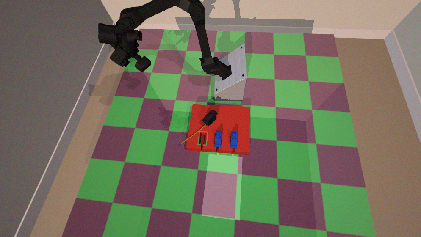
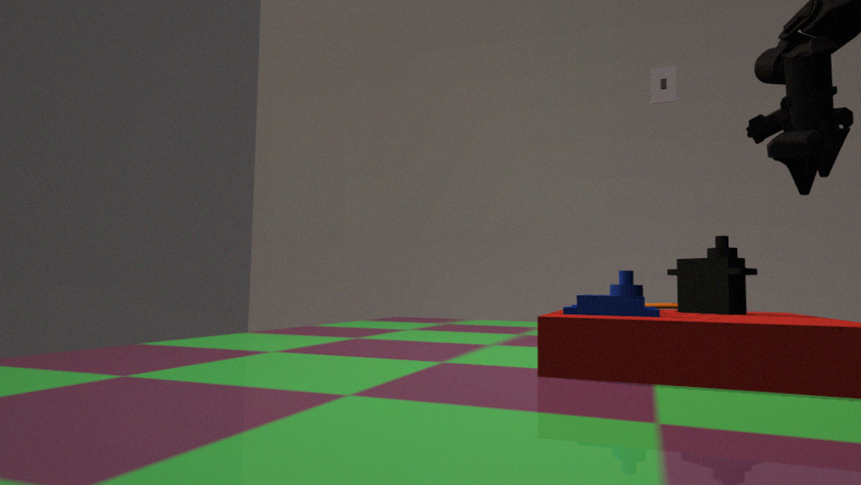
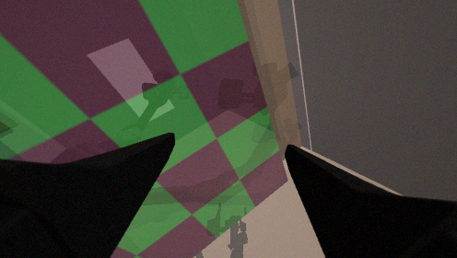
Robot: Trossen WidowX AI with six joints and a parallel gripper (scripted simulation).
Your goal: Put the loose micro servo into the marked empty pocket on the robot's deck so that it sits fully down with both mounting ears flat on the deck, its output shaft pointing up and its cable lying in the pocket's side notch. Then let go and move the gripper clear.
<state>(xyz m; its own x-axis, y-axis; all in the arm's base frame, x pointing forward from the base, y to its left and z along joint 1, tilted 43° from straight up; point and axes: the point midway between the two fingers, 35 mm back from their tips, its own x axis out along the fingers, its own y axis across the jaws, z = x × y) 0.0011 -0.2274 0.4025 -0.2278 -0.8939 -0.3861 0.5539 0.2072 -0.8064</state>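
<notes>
Now: the red deck 41 cm to the left of my gripper tip, 23 cm ahead of it and 22 cm below it.
</notes>
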